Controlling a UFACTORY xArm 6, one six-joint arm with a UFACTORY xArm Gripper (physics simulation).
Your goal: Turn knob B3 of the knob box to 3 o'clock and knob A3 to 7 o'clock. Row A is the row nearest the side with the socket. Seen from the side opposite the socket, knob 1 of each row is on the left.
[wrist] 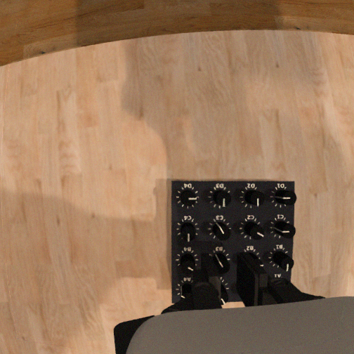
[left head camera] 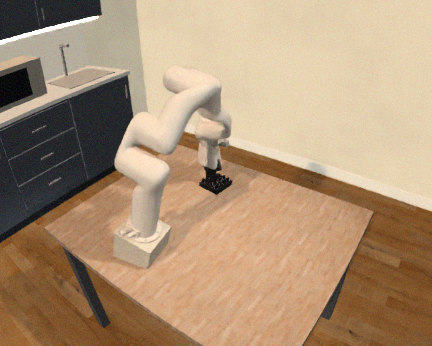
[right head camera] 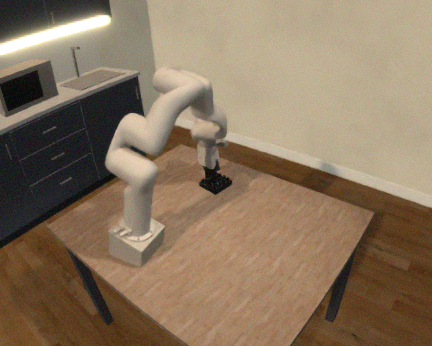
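The black knob box sits on the table below my gripper. In the wrist view its labels are upside down, with row D at the top. Knob B3 shows just beyond my left finger, its white line slanting from upper left to lower right. Knob A3 is mostly hidden behind that finger; a short white mark shows at its lower edge. My gripper is partly open and empty, its fingers low over rows A and B. The socket does not show.
Knobs B2, B4 and C3 stand close around the fingers. The wooden table carries the arm's base. A kitchen counter with a microwave stands behind, at the left of the head views.
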